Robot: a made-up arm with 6 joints. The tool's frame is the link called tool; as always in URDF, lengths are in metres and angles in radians. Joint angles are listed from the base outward.
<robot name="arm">
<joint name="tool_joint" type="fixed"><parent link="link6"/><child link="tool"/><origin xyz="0 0 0" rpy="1.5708 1.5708 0"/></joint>
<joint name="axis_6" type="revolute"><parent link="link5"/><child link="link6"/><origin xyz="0 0 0.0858" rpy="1.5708 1.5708 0"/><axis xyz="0 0 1"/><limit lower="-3.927" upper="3.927"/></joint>
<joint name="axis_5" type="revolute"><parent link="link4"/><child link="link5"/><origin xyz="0 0 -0.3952" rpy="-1.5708 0 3.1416"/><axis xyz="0 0 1"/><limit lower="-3.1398" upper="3.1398"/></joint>
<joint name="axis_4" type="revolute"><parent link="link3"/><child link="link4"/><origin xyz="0 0 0" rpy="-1.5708 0 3.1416"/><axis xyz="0 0 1"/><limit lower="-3.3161" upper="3.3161"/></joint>
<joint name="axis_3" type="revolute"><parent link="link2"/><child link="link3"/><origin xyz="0 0.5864 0" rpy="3.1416 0 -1.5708"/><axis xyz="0 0 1"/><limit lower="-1.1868" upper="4.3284"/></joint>
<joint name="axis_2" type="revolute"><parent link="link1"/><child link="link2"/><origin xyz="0 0 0" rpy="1.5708 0 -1.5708"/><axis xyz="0 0 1"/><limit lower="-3.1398" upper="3.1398"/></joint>
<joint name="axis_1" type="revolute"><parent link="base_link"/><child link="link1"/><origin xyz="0 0 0.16" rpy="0 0 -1.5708"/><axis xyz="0 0 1"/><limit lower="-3.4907" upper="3.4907"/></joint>
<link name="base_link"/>
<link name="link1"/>
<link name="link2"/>
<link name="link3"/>
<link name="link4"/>
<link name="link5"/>
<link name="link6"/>
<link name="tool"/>
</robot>
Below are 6 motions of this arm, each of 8 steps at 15 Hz.
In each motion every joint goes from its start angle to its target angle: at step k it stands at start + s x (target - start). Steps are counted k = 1, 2, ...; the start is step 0. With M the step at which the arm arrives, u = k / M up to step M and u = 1 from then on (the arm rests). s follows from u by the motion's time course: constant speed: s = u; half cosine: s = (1 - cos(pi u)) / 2; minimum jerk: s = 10 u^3 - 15 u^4 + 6 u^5.
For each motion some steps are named. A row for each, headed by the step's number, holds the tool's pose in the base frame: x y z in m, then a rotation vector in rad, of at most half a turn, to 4 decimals.
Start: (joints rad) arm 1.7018 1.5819 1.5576 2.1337 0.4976 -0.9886
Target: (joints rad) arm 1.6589 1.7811 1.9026 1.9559 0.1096 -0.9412
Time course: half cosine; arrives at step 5
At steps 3, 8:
3: -0.1364 0.9603 0.1826 -0.7474 -0.9753 1.7062
8: -0.1162 0.9496 0.1644 -0.6696 -0.9387 1.5469

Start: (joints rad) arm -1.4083 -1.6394 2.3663 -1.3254 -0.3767 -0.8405
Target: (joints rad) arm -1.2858 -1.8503 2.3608 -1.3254 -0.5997 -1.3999
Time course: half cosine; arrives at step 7
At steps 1, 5, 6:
1: -0.1719 0.8857 -0.1361 -1.5242 -0.2602 1.4688
5: -0.2387 0.8100 -0.2755 -1.3537 0.0051 1.3260
6: -0.2489 0.7934 -0.2998 -1.3195 0.0421 1.2960

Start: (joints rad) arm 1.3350 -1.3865 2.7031 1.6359 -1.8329 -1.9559
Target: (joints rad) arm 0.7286 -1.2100 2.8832 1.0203 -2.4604 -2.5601
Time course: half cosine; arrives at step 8
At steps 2, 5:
2: -0.2321 -0.6965 -0.0888 -1.7554 -0.1039 -0.3587
5: -0.4167 -0.5922 -0.0314 -1.6598 -0.2333 -0.9342

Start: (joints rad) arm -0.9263 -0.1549 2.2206 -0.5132 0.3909 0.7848
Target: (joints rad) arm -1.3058 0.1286 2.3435 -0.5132 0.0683 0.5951
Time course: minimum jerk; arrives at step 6
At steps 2, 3, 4, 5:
2: -0.2243 0.2143 1.0565 -1.2057 -2.4447 -0.7156
3: -0.1717 0.1810 1.0702 -1.3273 -2.2473 -0.7209
4: -0.1293 0.1390 1.0793 -1.4162 -2.0461 -0.7431
5: -0.1093 0.1104 1.0824 -1.4547 -1.9254 -0.7643

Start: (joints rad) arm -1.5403 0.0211 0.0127 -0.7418 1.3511 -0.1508
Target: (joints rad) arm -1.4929 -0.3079 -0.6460 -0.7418 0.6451 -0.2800
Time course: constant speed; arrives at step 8
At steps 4, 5, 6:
4: -0.0472 -0.2985 0.6152 0.0351 -1.3518 -1.6490
5: -0.0472 -0.2695 0.5957 0.1545 -1.2667 -1.6565
6: -0.0475 -0.2402 0.5755 0.2737 -1.1811 -1.6615

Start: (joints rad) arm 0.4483 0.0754 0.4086 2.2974 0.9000 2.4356
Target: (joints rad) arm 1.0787 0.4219 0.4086 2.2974 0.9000 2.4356
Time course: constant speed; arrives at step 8
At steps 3, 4, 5, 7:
3: 0.3464 0.3564 0.8767 1.0715 1.2789 0.7333
4: 0.3393 0.4037 0.8546 1.0181 1.3619 0.7572
5: 0.3262 0.4512 0.8313 0.9593 1.4424 0.7795
7: 0.2816 0.5439 0.7808 0.8261 1.5948 0.8188

